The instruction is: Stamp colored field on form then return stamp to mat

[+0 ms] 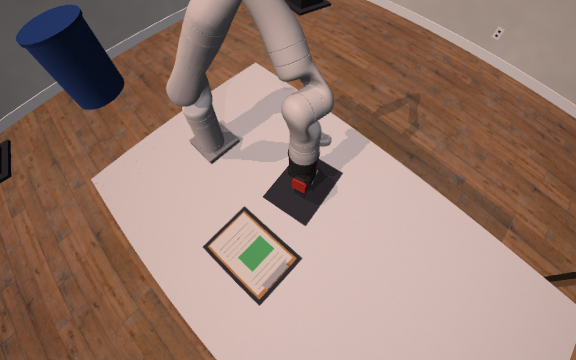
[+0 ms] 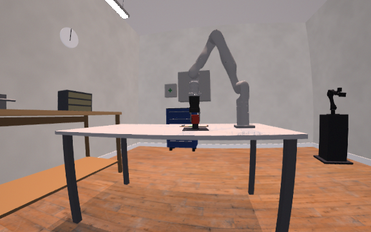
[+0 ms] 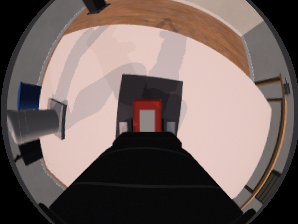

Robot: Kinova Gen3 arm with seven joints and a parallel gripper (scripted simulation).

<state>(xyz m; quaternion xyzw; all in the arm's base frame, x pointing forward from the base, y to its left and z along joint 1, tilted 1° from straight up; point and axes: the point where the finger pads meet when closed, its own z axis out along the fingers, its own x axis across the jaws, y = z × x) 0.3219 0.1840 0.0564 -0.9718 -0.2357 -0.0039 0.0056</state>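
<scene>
The red stamp lies 20 mm below my hand. The rest, counted from my hand: dark mat (70 mm below); form (110 mm ahead, 260 mm to the right, 70 mm below).
</scene>
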